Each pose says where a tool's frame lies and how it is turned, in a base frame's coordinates. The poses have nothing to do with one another.
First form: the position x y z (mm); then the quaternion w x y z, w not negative.
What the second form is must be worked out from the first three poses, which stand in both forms.
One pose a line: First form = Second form
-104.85 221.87 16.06 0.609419 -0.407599 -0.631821 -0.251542 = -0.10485 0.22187 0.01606 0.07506 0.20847 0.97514 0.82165 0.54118 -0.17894
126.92 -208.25 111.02 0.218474 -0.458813 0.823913 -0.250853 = 0.12692 -0.20825 0.11102 -0.48352 -0.86565 -0.12982 -0.64643 0.45313 -0.61384
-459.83 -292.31 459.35 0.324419 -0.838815 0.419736 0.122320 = -0.45983 -0.29231 0.45935 0.61772 -0.62480 -0.47755 -0.78353 -0.43715 -0.44157
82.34 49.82 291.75 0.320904 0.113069 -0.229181 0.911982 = 0.08234 0.04982 0.29175 -0.76847 0.53349 0.35332 -0.63714 -0.68899 -0.34545
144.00 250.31 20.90 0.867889 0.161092 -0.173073 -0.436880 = 0.14400 0.25031 0.02090 0.55836 -0.81409 0.15966 0.70257 0.56637 0.43084
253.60 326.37 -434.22 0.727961 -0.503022 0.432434 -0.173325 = 0.25360 0.32637 -0.43422 0.56592 -0.68740 -0.45522 -0.18270 0.43385 -0.88226
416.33 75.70 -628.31 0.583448 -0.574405 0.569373 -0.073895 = 0.41633 0.07570 -0.62831 0.34071 -0.74033 -0.57951 -0.56787 0.32920 -0.75442
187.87 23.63 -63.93 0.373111 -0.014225 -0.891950 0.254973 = 0.18787 0.02363 -0.06393 -0.72117 0.21564 0.65834 -0.16489 0.86957 -0.46546
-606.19 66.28 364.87 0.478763 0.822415 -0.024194 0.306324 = -0.60619 0.06628 0.36487 0.81116 0.25352 0.52702 -0.33311 -0.54040 0.77266
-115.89 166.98 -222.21 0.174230 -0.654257 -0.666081 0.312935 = -0.11589 0.16698 -0.22221 -0.08318 0.98062 -0.17738 0.76253 -0.05196 -0.64486
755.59 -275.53 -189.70 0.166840 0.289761 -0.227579 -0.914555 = 0.75559 -0.27553 -0.18970 -0.77641 -0.43706 -0.45407 0.17328 -0.84074 0.51295
